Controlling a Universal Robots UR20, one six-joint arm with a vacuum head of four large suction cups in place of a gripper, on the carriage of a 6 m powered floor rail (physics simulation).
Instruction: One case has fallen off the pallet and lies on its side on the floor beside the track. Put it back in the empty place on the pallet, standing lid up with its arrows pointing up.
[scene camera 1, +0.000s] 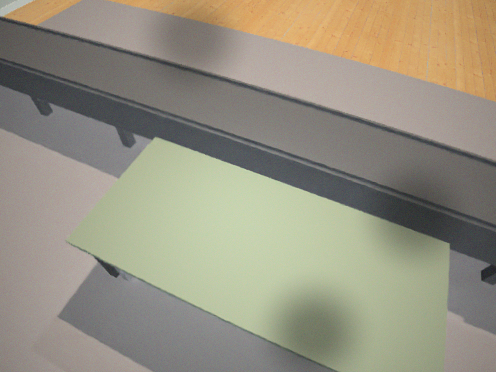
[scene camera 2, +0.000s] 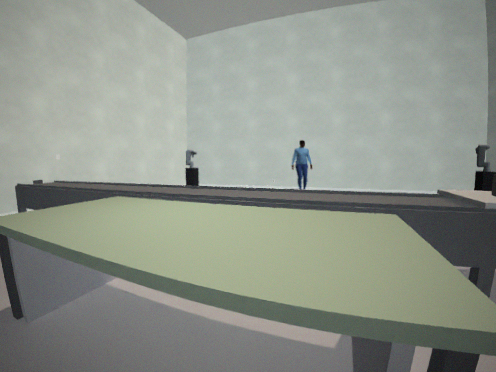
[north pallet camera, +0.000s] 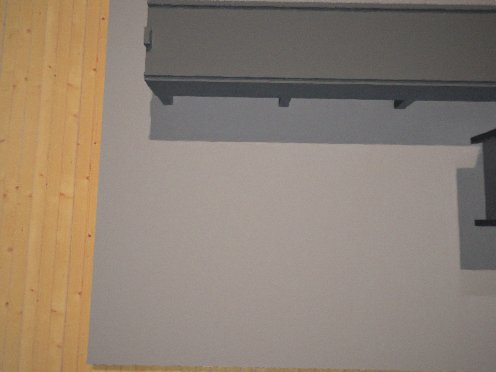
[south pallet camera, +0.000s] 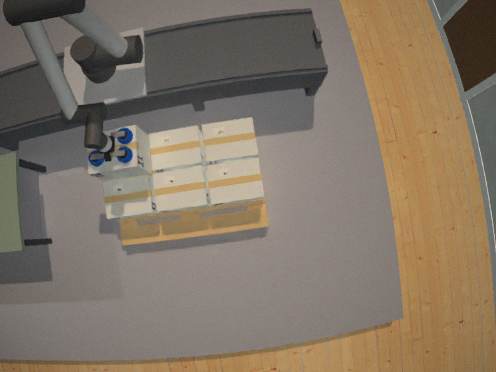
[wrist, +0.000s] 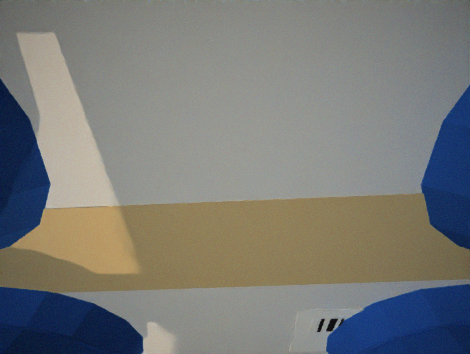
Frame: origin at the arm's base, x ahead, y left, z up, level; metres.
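Seen in the pictures: end effector, tool point: (wrist: 235, 231); arm's base, origin of the base link: (south pallet camera: 101, 69).
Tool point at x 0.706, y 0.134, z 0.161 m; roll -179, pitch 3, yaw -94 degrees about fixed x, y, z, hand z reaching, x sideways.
Offsets run from my tool point to a thing's top centre. Level surfaces: height alone.
The case {dx +0.015, dy +0.000, dz +0.034 m} (south pallet camera: 142, 146) (wrist: 250, 100) hangs under my vacuum head at the back left corner of the pallet (south pallet camera: 192, 233) in the south pallet camera. My gripper (south pallet camera: 110, 147) (wrist: 235, 240) is shut on it, its blue cups on the top face. The tan tape strip and a barcode label show on that face, and dark marks show on its right side. Its top stands higher than the neighbouring white cases. It overlaps the back edge of the front left case {dx +0.293, dy -0.035, dz -0.296 m} (south pallet camera: 128, 206) in this view. Its underside is hidden, so contact with the pallet cannot be told.
Several taped white cases {dx +0.293, dy +0.367, dz -0.296 m} (south pallet camera: 180, 187) stand on the pallet, right of and in front of the held case. The rail track (south pallet camera: 230, 55) with the arm's white carriage (south pallet camera: 135, 82) runs behind. A green table {dz -0.201 m} (scene camera 1: 240, 215) (scene camera 2: 240, 250) (south pallet camera: 9, 200) stands left. A person (scene camera 2: 302, 162) is far off.
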